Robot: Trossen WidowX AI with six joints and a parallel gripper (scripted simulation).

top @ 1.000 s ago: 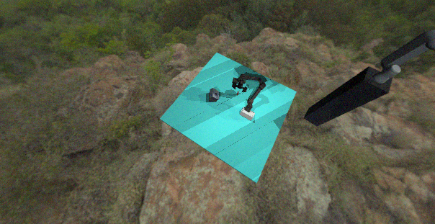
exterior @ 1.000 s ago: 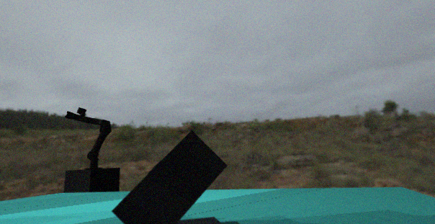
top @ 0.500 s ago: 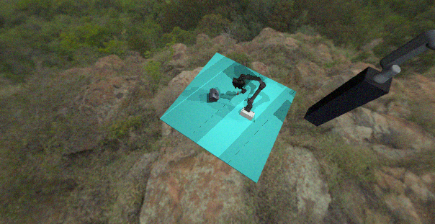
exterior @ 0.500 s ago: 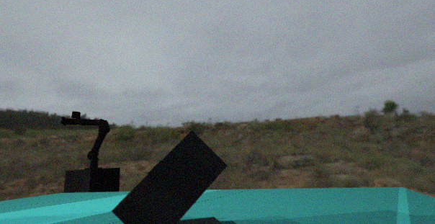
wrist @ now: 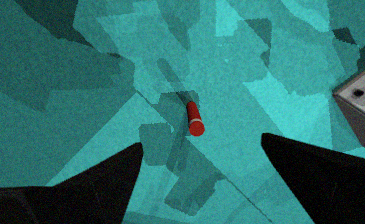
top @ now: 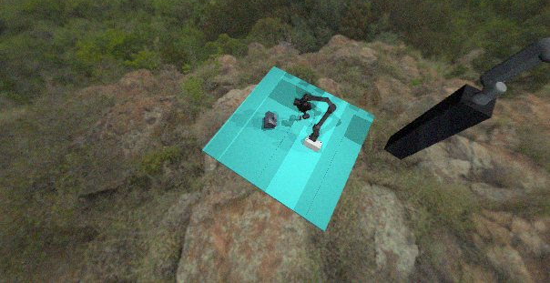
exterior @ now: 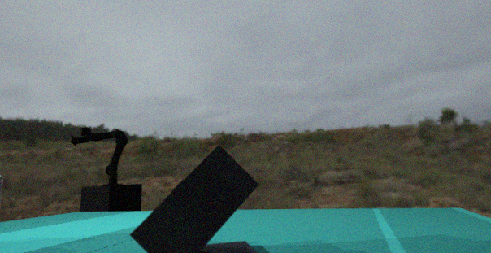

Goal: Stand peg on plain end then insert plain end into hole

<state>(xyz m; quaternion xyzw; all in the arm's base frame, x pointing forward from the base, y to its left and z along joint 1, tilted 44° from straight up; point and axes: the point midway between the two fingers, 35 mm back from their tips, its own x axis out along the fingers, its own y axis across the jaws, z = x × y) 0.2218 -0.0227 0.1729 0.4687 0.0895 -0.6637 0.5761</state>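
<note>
Right now the red peg is 5 cm below my gripper tip. From my gripper tip the other things lie so: dark sloped panel (22 cm ahead, 22 cm to the left, 4 cm below).
</note>
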